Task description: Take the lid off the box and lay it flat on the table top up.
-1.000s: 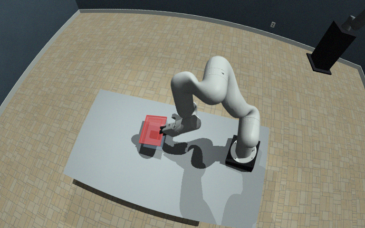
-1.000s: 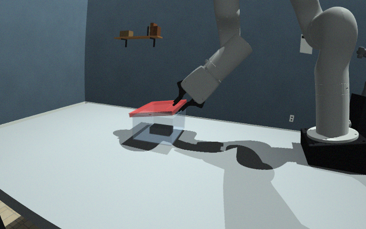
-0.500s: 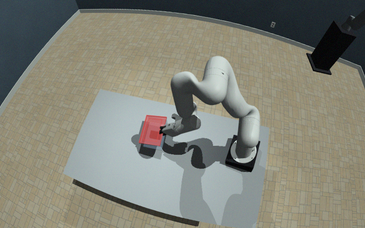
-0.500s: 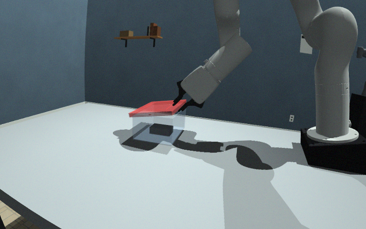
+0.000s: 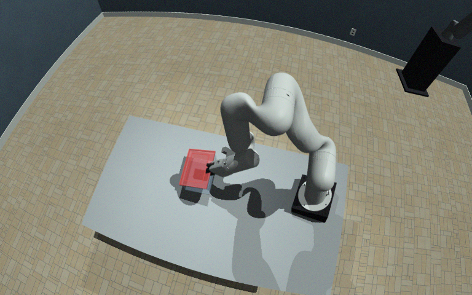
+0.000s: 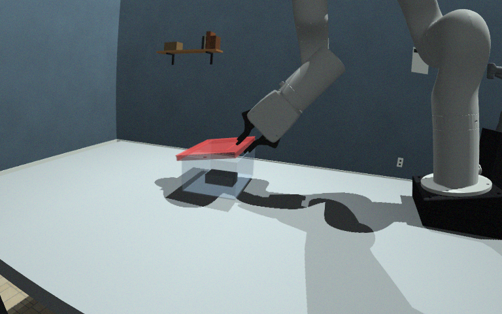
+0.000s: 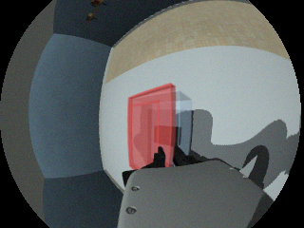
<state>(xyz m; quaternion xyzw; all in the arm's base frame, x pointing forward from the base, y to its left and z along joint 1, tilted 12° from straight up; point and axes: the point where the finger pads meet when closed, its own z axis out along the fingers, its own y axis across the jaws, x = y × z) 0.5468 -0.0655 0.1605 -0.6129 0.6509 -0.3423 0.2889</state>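
Now: the red lid 8 cm ahead of my hand, 2 cm to the right of it and 2 cm below it. From my hand the other things lie so: box 7 cm ahead, 2 cm to the right, 8 cm below.
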